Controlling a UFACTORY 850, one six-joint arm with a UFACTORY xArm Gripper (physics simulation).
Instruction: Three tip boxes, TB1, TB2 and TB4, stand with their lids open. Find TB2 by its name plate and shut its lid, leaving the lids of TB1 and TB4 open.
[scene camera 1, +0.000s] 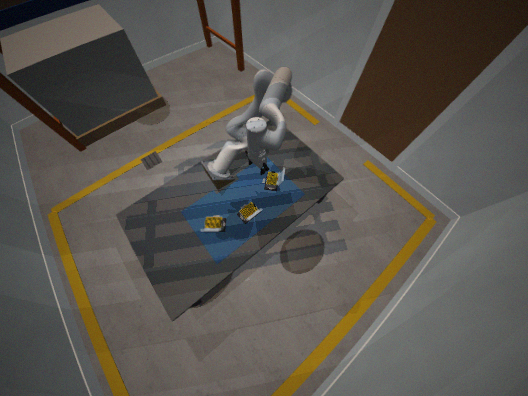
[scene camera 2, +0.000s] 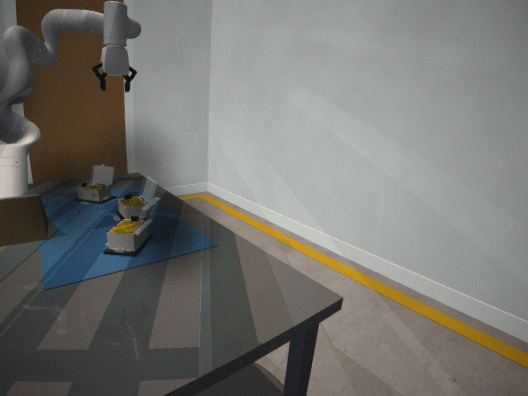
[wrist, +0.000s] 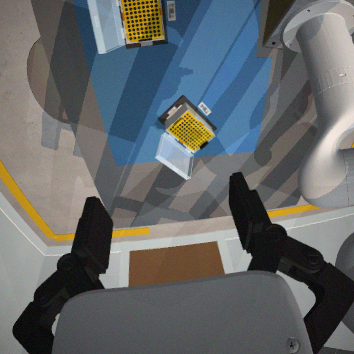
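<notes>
Three white tip boxes with yellow racks stand with clear lids open: one nearest the door (scene camera 1: 271, 180) (scene camera 2: 94, 193) (wrist: 190, 131), a middle box (scene camera 1: 248, 212) (scene camera 2: 132, 202) (wrist: 143, 21), and a third box (scene camera 1: 214, 223) (scene camera 2: 125, 238) at the other end, which does not show in the wrist view. Small name plates lie beside the middle box (plate (wrist: 171, 10)) and the door-side box (plate (wrist: 204, 108)); I cannot read which is TB1, TB2 or TB4. My gripper (scene camera 1: 257, 166) (scene camera 2: 115, 89) (wrist: 165, 198) is open and empty, pointing down, high above the table near the door-side end.
The boxes stand on a blue mat (scene camera 1: 220, 250) (scene camera 2: 65, 272) on a grey table (scene camera 1: 165, 295) (scene camera 2: 280, 300). The arm's base (scene camera 1: 218, 171) is mounted beside the mat. A brown door (scene camera 1: 425, 75) (scene camera 2: 75, 100) (wrist: 175, 262) is in the wall beyond. Yellow tape (scene camera 1: 350, 320) marks the floor.
</notes>
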